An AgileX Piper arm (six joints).
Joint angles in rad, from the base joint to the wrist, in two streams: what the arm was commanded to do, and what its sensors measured. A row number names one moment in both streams.
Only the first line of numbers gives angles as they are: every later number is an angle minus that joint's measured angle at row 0.
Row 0, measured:
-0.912 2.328 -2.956 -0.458 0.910 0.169
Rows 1 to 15, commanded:
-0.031 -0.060 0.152 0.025 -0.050 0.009
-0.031 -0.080 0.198 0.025 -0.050 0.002
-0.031 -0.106 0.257 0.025 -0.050 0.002
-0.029 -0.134 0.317 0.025 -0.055 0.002
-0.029 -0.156 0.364 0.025 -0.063 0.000
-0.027 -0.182 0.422 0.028 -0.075 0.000
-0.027 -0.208 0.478 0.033 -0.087 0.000
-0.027 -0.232 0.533 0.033 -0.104 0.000
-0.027 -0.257 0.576 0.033 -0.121 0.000
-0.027 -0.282 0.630 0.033 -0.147 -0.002
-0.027 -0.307 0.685 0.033 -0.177 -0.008
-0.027 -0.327 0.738 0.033 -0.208 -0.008
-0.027 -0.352 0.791 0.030 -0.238 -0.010
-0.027 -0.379 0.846 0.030 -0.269 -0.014
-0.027 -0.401 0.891 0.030 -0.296 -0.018
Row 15, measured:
-0.029 -0.309 0.717 0.033 -0.178 -0.001
